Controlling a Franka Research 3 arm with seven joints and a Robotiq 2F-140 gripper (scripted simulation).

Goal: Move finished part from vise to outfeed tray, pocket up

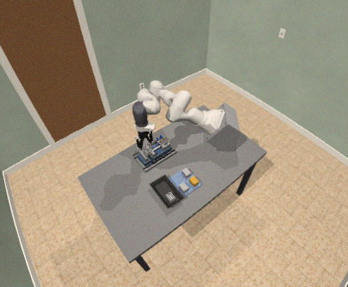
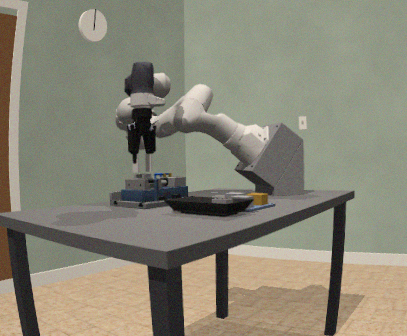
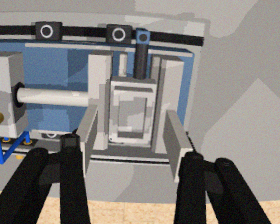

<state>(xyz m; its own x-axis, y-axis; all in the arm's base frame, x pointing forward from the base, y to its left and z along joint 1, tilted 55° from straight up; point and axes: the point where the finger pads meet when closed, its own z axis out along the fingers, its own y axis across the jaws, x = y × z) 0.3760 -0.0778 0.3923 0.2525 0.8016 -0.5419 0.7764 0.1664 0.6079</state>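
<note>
My gripper is now 8 cm past the screw rod, 3 cm to the right of it and 7 cm above it. From my hand the other things lie so: brass block: 1 cm behind, 42 cm to the left, 13 cm below; white block: 7 cm ahead, 38 cm to the left, 13 cm below; blue vise: 6 cm behind, 2 cm to the left, 11 cm below.
</note>
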